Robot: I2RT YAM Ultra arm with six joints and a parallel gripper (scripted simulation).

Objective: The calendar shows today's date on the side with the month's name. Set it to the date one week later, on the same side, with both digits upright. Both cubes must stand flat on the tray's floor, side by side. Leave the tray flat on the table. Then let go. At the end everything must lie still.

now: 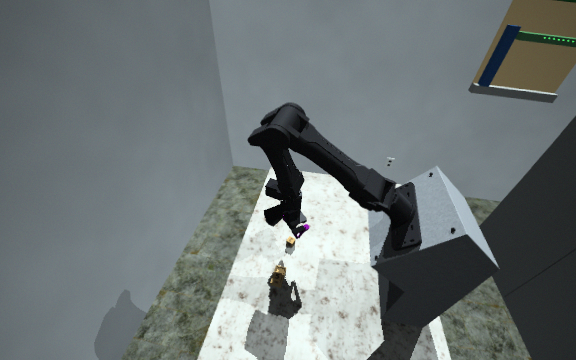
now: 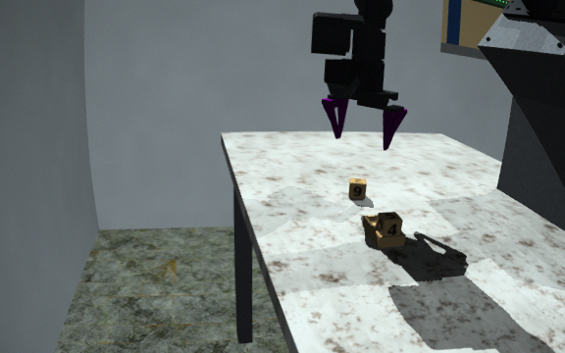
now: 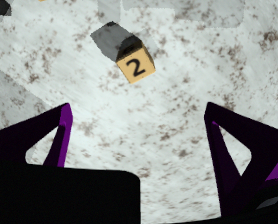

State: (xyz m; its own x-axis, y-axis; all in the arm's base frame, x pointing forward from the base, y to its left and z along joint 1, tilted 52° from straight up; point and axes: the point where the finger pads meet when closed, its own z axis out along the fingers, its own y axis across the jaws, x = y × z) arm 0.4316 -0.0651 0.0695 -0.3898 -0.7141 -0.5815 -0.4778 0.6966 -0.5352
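Now: hand 90 mm above the wooden digit cube.
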